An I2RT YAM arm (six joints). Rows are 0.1 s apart.
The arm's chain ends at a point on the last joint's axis. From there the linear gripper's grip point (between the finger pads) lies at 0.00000 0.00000 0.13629 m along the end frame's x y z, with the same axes.
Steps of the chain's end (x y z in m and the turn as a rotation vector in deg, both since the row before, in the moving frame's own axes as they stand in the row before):
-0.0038, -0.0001, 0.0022, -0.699, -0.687, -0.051
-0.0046, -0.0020, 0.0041, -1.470, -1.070, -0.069
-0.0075, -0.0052, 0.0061, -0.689, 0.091, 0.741
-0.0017, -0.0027, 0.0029, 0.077, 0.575, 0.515
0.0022, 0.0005, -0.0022, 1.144, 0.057, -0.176
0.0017, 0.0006, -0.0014, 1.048, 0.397, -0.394
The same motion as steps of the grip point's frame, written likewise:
-0.0054, 0.0016, 0.0022, -0.699, -0.687, -0.051
-0.0071, 0.0015, 0.0040, -1.470, -1.070, -0.069
-0.0073, -0.0036, 0.0061, -0.689, 0.091, 0.741
-0.0003, -0.0029, 0.0029, 0.077, 0.575, 0.515
0.0023, -0.0022, -0.0022, 1.144, 0.057, -0.176
0.0026, -0.0019, -0.0014, 1.048, 0.397, -0.394

